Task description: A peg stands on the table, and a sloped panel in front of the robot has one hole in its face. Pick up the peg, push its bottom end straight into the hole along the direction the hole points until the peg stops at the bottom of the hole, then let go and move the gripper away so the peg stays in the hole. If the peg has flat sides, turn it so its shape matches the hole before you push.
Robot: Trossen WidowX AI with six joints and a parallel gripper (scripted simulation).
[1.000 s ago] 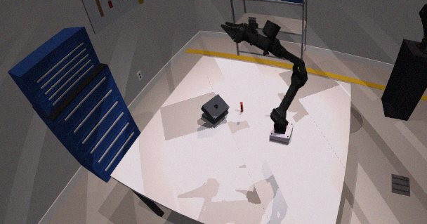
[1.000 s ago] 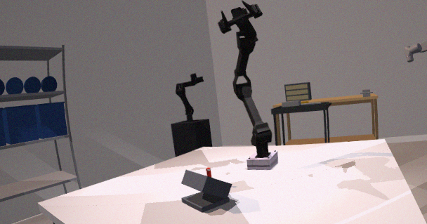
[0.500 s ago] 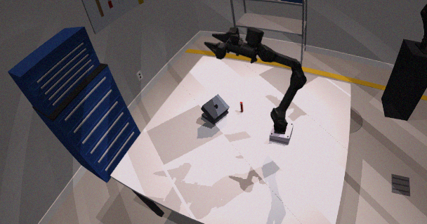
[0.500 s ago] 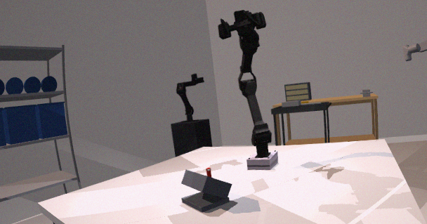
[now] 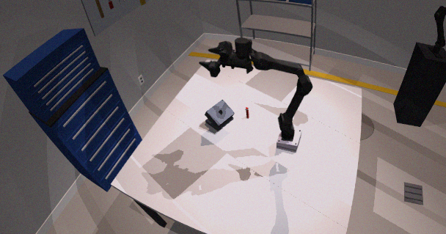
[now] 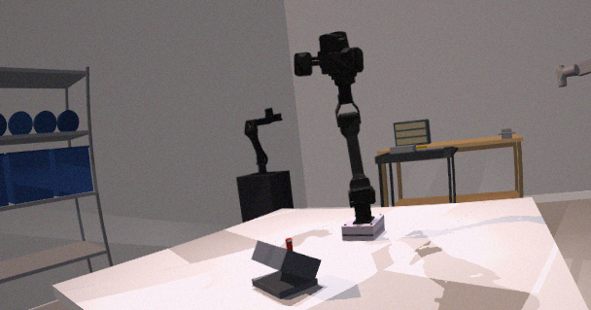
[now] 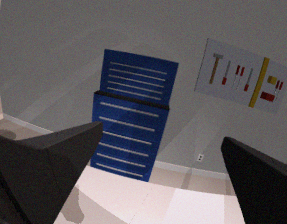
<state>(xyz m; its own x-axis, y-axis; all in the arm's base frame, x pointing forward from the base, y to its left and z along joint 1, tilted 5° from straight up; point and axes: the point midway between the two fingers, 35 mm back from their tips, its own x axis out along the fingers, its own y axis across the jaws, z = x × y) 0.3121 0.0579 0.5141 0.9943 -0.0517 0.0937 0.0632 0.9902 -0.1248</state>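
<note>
The red peg lies 490 mm below my gripper tip, 180 mm to the right of it and 110 mm behind it. Round my gripper tip: sloped panel (480 mm below, 110 mm to the right, 40 mm ahead).
</note>
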